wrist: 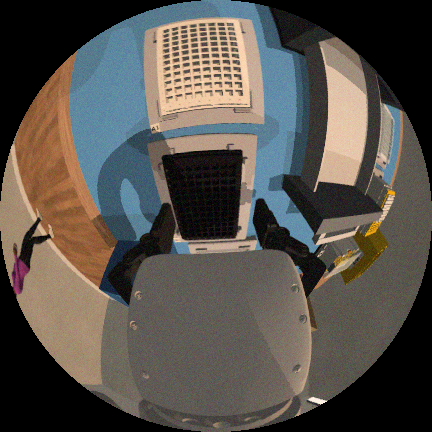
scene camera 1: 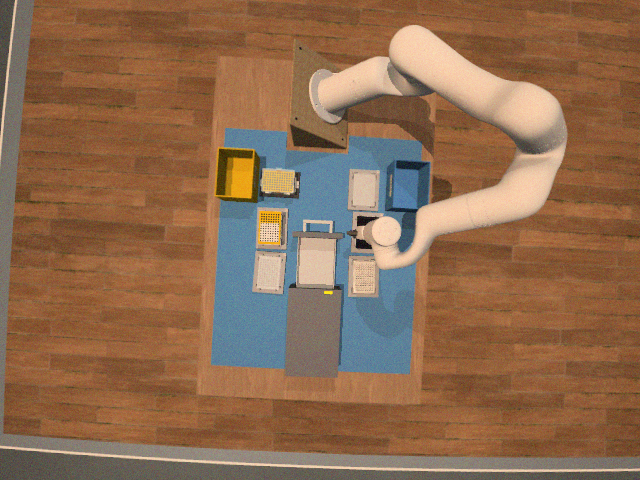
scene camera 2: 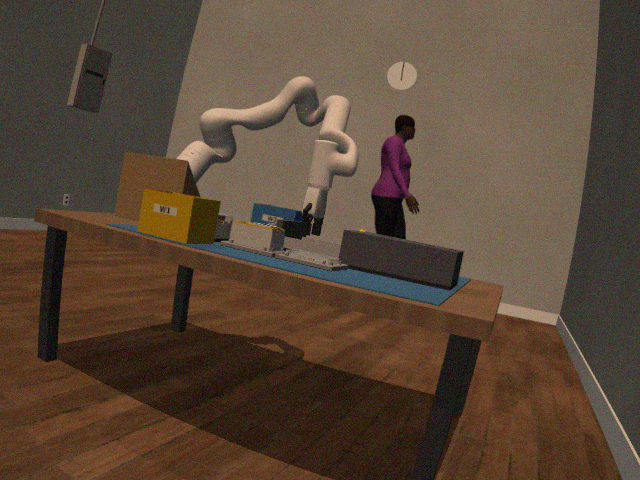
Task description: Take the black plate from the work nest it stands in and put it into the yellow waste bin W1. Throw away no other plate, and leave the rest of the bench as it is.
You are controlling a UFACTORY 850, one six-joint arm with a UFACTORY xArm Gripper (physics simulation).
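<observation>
The black plate (scene camera 1: 361, 221) (scene camera 2: 294, 228) (wrist: 205, 195) lies level in its grey work nest (scene camera 1: 353, 247) (wrist: 250, 155), in the right-hand column between two other nests. My gripper (scene camera 2: 313, 221) (wrist: 213, 211) is open and empty, pointing down low over the near end of the black plate in the wrist view. Its fingers stand apart toward the plate's two sides; their exact height over it is unclear. In scene camera 1 the wrist hides part of the plate and one finger. The yellow waste bin W1 (scene camera 1: 237, 175) (scene camera 2: 178, 214) (wrist: 367, 257) stands across the bench.
A cream plate (scene camera 1: 363, 276) (wrist: 205, 65) in nest A1 and a pale plate (scene camera 1: 363, 188) flank the black one. A blue bin (scene camera 1: 408, 186) (wrist: 112, 265) stands nearby. The grey device (scene camera 1: 312, 330) has its drawer (scene camera 1: 316, 263) out. A yellow-and-white rack (scene camera 1: 269, 227) stands left.
</observation>
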